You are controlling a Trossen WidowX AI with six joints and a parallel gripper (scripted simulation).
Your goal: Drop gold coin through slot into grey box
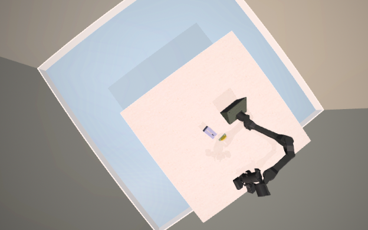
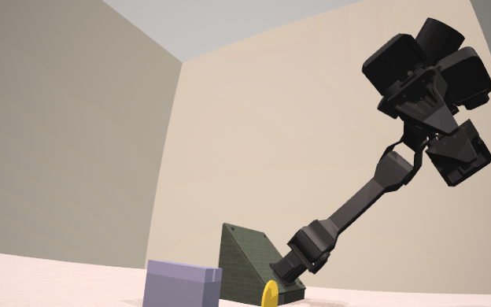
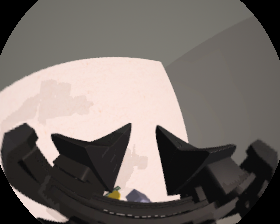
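The gold coin lies 16 cm behind my gripper tip, 25 cm to the right of it and 16 cm below it.
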